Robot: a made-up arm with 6 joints.
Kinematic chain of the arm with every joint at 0, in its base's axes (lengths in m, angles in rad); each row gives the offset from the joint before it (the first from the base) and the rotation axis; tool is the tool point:
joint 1: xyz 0 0 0.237 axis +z
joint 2: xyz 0 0.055 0 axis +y
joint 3: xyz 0 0 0.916 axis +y
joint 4: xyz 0 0 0.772 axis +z
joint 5: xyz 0 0 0 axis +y
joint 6: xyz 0 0 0.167 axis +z
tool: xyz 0 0 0
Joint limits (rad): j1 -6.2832..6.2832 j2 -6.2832..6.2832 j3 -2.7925..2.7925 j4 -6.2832..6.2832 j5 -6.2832..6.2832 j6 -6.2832..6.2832
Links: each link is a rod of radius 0.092 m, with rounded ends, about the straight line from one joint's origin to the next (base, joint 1, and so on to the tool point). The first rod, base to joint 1, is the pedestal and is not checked.
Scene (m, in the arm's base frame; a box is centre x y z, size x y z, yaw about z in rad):
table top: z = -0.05
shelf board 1: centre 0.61 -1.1 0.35 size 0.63 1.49 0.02 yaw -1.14
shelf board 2: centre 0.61 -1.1 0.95 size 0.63 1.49 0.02 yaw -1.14
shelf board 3: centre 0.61 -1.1 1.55 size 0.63 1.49 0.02 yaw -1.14
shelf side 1: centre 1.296 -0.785 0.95 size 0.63 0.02 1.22 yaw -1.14
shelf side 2: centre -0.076 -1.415 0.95 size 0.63 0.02 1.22 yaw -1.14
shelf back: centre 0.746 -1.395 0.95 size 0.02 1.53 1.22 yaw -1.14
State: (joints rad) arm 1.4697 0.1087 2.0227 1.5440 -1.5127 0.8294
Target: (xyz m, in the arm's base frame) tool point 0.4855 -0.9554 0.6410
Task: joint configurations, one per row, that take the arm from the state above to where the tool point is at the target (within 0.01 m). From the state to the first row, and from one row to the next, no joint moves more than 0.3 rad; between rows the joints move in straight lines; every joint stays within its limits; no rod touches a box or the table.
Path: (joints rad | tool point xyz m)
1: 1.1956 0.1462 1.9869 1.5394 -1.5057 0.8294 | 0.3964 0.7021 0.7303
2: 0.9214 0.1838 1.9511 1.5347 -1.4988 0.8294 | 0.5926 0.5962 0.7235
3: 0.6473 0.2213 1.9153 1.5301 -1.4918 0.8294 | 0.7592 0.4343 0.7154
4: 0.3732 0.2589 1.8795 1.5255 -1.4848 0.8294 | 0.8801 0.2252 0.7061
5: 0.0991 0.2964 1.8437 1.5208 -1.4778 0.8294 | 0.9417 -0.0180 0.6956
6: -0.1751 0.3340 1.8079 1.5162 -1.4709 0.8294 | 0.9346 -0.2780 0.6837
7: -0.4492 0.3715 1.7721 1.5116 -1.4639 0.8294 | 0.8541 -0.5347 0.6707
8: -0.7233 0.4091 1.7363 1.5070 -1.4569 0.8294 | 0.7020 -0.7673 0.6564
9: -0.9974 0.4466 1.7005 1.5023 -1.4499 0.8294 | 0.4856 -0.9554 0.6410

